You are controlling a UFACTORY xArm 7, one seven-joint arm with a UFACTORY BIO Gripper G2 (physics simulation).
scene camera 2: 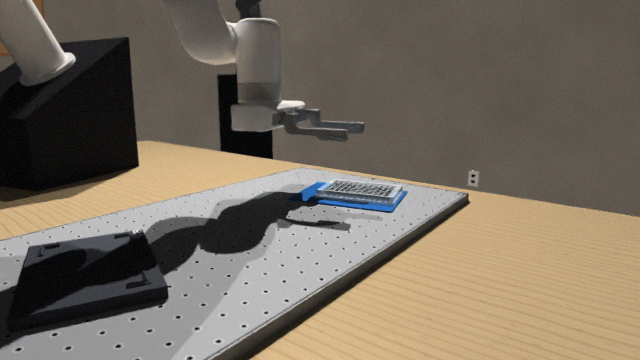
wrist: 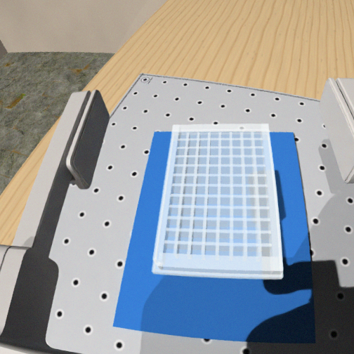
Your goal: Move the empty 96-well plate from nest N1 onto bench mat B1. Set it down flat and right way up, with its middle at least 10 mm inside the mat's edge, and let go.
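Frame: origin at the arm's base, x ahead, y left, z up, level; metres.
Seen in the pictures: hand, tool point: [scene camera 2: 342, 131]; arm's base, link origin: [scene camera 2: 48, 70].
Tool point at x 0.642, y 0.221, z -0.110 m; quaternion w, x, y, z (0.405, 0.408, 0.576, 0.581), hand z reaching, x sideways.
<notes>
Offsets run from my tool point to a thing's top centre. Level surfaces: height alone.
The clear 96-well plate @(0.032 m ahead, 0.009 m left, 0.091 m down) [scene camera 2: 359, 190] [wrist: 218, 200] lies flat and right way up on the blue bench mat @(0.105 m down) [scene camera 2: 313, 191] [wrist: 137, 300]. In the wrist view its far edge reaches the mat's far edge, and more blue shows at its near end than beyond it. My gripper [scene camera 2: 355, 131] [wrist: 217, 142] is open and empty, raised above the plate and apart from it, with its fingers wide on either side of the plate in the wrist view. The dark nest @(0.012 m back, 0.404 m right, 0.092 m down) [scene camera 2: 90, 275] at the front left in the scene view holds no plate.
A perforated grey board @(0.107 m down) [scene camera 2: 280, 270] [wrist: 95, 220] bears the mat and the nest, on a wooden table @(0.120 m down) [scene camera 2: 475, 270] [wrist: 260, 45]. A large black block [scene camera 2: 85, 120] stands at the back left beside a white arm part. The arm's shadow falls across the board and part of the mat.
</notes>
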